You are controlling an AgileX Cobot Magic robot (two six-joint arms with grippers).
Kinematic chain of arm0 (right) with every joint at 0, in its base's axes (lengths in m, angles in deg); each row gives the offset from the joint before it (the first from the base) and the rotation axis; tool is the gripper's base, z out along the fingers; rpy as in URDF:
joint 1: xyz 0 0 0.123 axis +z
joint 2: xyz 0 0 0 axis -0.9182 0.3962 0
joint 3: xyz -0.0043 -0.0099 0.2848 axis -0.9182 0.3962 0
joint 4: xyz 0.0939 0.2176 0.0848 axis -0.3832 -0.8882 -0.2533
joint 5: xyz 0 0 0 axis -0.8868 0.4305 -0.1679
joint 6: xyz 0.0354 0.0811 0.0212 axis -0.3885 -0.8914 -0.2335
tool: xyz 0 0 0 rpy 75.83 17.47 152.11
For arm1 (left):
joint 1: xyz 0 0 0.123 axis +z
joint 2: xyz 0 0 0 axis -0.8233 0.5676 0
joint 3: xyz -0.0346 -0.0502 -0.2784 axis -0.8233 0.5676 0
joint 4: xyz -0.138 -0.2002 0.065 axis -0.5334 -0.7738 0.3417
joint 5: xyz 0 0 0 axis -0.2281 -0.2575 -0.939
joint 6: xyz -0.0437 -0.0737 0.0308 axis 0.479 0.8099 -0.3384
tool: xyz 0 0 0 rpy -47.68 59.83 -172.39
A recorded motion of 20 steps. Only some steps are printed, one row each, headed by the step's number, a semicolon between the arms.
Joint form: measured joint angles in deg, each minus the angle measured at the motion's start. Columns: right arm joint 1, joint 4, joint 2, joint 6, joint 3, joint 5; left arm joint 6, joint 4, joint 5, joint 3, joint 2, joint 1.
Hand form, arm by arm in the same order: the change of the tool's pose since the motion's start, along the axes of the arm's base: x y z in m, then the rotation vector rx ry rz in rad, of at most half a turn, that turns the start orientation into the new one. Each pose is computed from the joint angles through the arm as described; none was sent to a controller.
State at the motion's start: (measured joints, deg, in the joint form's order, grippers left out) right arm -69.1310 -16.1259 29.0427 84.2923 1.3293 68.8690; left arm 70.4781 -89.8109 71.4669 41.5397 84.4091 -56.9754
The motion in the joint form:
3: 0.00 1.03 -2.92 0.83 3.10 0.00; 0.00 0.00 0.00 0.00 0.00 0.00
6: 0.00 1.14 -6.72 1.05 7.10 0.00; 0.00 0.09 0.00 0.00 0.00 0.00
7: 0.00 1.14 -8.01 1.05 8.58 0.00; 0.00 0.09 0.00 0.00 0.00 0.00
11: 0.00 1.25 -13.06 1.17 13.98 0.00; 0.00 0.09 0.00 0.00 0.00 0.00
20: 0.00 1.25 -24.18 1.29 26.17 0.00; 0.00 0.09 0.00 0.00 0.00 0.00
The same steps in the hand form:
3: -0.0136 -0.0009 0.0053 -0.0183 0.0026 0.0193; 0.0000 0.0000 0.0000 0.0000 0.0000 0.0000
6: -0.0316 -0.0003 0.0115 -0.0202 0.0058 0.0236; 0.0000 0.0001 0.0000 0.0013 0.0000 0.0009
7: -0.0381 0.0000 0.0128 -0.0200 0.0091 0.0237; 0.0000 0.0001 0.0000 0.0013 0.0000 0.0009
11: -0.0631 0.0009 0.0183 -0.0217 0.0152 0.0264; 0.0000 0.0001 0.0000 0.0013 0.0000 0.0009
20: -0.1204 0.0033 0.0215 -0.0208 0.0336 0.0287; 0.0000 0.0001 0.0000 0.0013 0.0000 0.0009

